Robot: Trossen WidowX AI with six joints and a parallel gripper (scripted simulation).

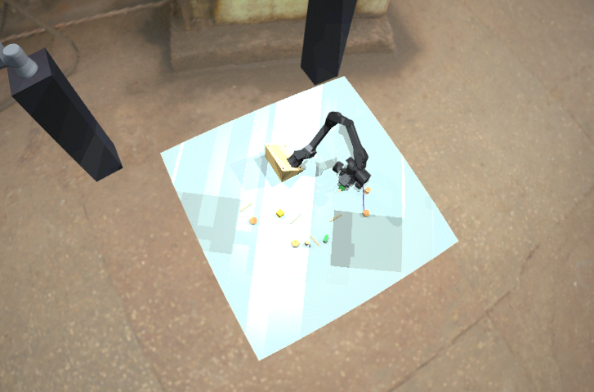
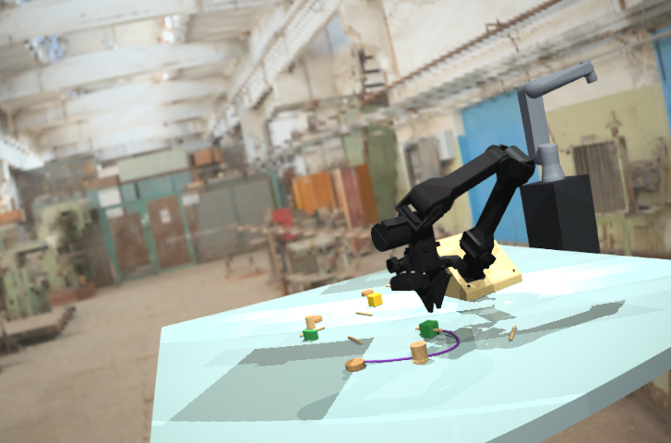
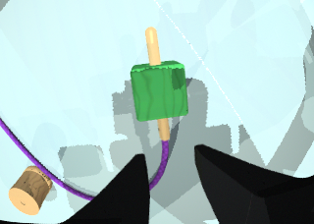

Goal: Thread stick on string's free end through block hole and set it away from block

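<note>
Now: the green cube 10 mm ahead of my gripper tip, 20 mm to the right of it and 40 mm below it. Also, from my gripper tip: thin wooden stick: 10 mm to the right, 40 mm below; round wooden button: 200 mm ahead, 10 mm to the left, 50 mm below; yellow cube: 30 mm behind, 410 mm to the right, 40 mm below.
</note>
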